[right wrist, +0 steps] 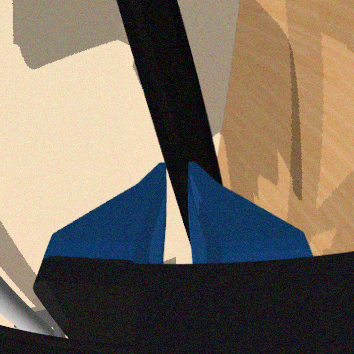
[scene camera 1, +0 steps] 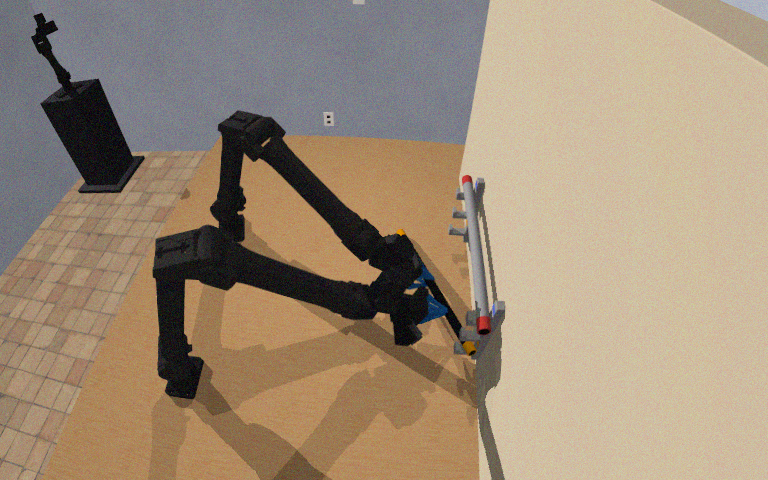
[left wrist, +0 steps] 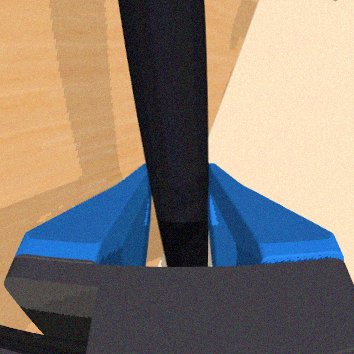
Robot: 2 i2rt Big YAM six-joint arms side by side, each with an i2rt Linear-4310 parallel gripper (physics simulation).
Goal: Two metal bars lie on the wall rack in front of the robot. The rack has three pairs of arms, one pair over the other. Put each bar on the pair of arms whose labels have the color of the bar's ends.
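Places are measured from the left arm's base along level axes (x down, y left, z ahead), in metres.
Where they show: left gripper, fingertip midpoint: point(scene camera 1: 430, 281) point(left wrist: 178, 174); right gripper, fingertip midpoint: point(right wrist: 176, 173) point(scene camera 1: 446, 311); left arm's base, origin of the base link: point(scene camera 1: 233, 230); right arm's base, origin of the base link: point(scene camera 1: 185, 377).
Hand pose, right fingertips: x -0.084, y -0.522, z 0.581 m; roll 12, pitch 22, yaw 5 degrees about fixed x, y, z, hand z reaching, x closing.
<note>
Each offset is from my right fingertips to the top centre of the thing. "*": to the spot under its first point. Level surfaces: height alone.
A black bar with orange ends point(scene camera 1: 453, 323) point(left wrist: 170, 110) point(right wrist: 167, 75) is held slantwise, its lower orange end by the near lower rack arms and its upper end away from the wall. My left gripper point(scene camera 1: 428, 277) point(left wrist: 178, 174) is shut on it. My right gripper point(scene camera 1: 444, 310) point(right wrist: 176, 173) is shut and empty, its fingertips close to the bar, which passes behind them in the right wrist view. A silver bar with red ends @(dx -0.173, dy +0.086, dz +0.086 m) point(scene camera 1: 476, 249) point(right wrist: 27, 315) lies along the top pair of rack arms, which carry bluish labels @(* dx -0.198, dy -0.129, dz +0.032 m) point(scene camera 1: 495, 309). The other label colors cannot be made out.
Grey rack arms point(scene camera 1: 459, 213) point(scene camera 1: 470, 334) stick out from the cream wall point(scene camera 1: 623, 254) at both ends of the rack. The two arms' forearms run close together over the wooden surface @(dx +0.084 m) point(scene camera 1: 339, 435). A black pedestal point(scene camera 1: 93, 135) stands far back left.
</note>
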